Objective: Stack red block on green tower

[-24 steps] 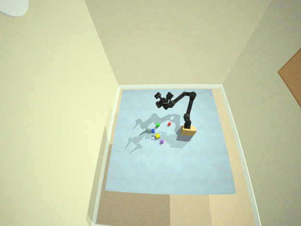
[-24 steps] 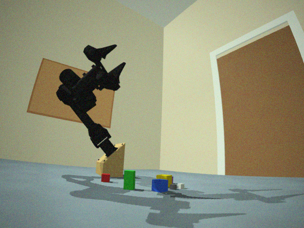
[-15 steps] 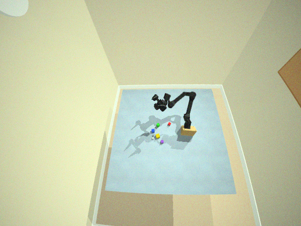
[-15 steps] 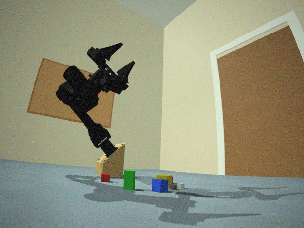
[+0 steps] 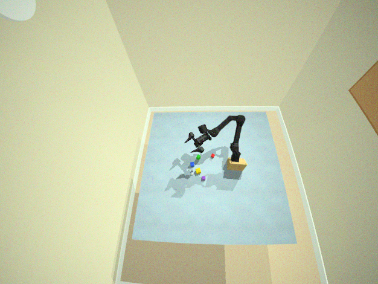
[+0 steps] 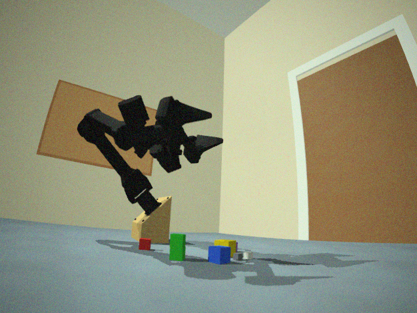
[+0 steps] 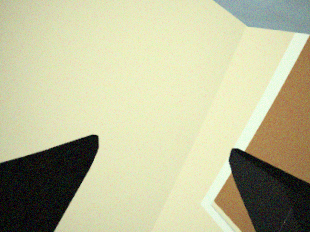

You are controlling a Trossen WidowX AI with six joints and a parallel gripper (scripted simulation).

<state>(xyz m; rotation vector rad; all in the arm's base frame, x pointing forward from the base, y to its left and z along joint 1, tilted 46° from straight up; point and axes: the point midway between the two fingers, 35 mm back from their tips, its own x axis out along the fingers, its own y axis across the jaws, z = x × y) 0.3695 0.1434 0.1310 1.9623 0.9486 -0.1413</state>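
Right now my gripper tip is 270 mm above the red block, 210 mm past it and 90 mm to the left of it. The rest, counted from my gripper tip: blue block: 260 mm below, 30 mm to the left, 30 mm behind; then purple block: 270 mm below, 160 mm behind, 140 mm to the left; then yellow block: 260 mm below, 100 mm behind, 90 mm to the left.
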